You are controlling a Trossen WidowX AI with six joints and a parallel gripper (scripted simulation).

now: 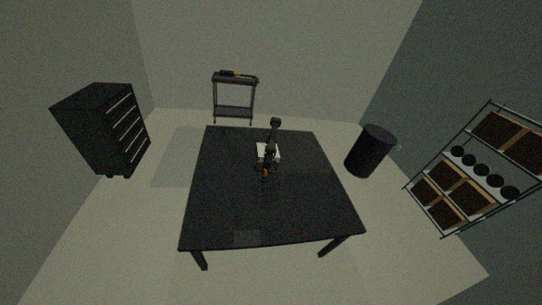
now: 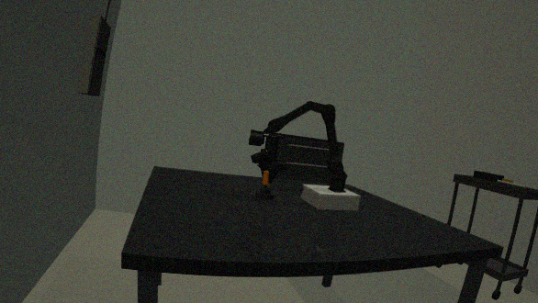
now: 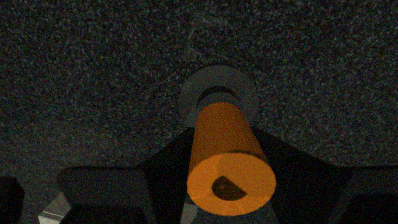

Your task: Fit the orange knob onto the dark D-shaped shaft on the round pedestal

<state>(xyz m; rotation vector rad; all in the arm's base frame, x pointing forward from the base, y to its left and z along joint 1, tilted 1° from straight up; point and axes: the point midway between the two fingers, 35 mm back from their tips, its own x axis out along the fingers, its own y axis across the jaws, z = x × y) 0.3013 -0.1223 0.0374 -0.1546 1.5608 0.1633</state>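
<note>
Now: gripper tip 20 mm below the orange knob. Round my gripper tip: round pedestal: 40 mm below.
</note>
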